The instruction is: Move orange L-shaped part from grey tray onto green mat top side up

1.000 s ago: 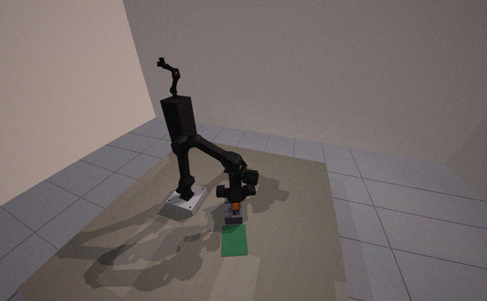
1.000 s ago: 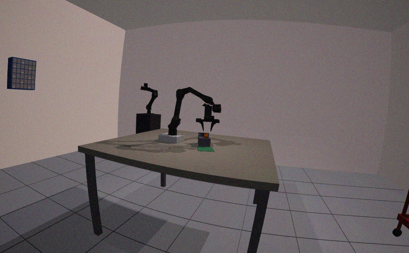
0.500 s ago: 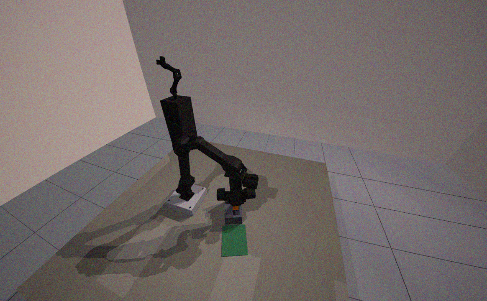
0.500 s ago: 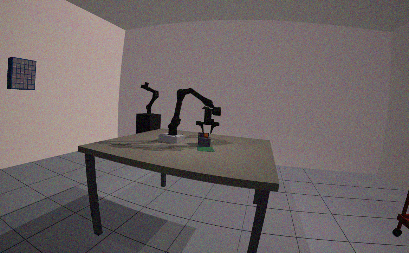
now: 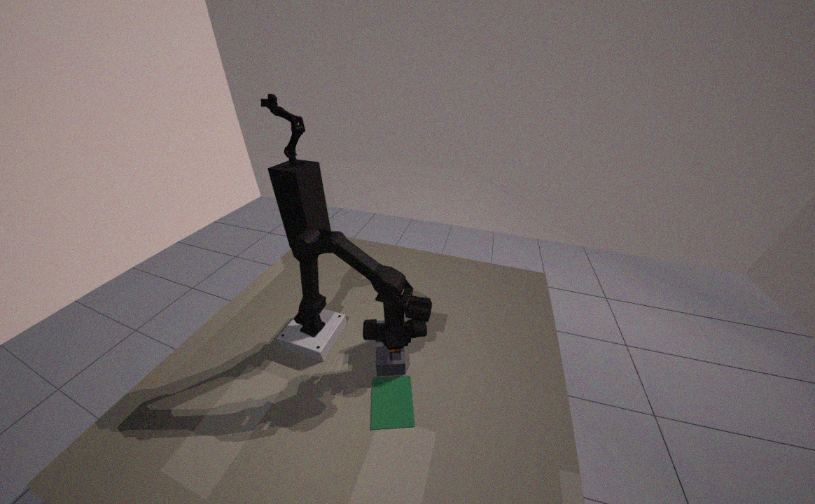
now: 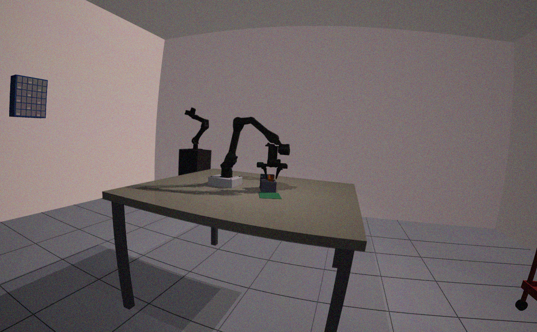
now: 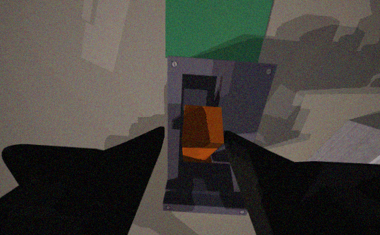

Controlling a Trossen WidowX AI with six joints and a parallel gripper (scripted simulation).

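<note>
The orange L-shaped part lies 3 cm behind my gripper tip, 2 cm to the left of it and 3 cm below it. The rest, counted from my gripper tip: green mat (5 cm ahead, 14 cm to the right, 9 cm below).
</note>
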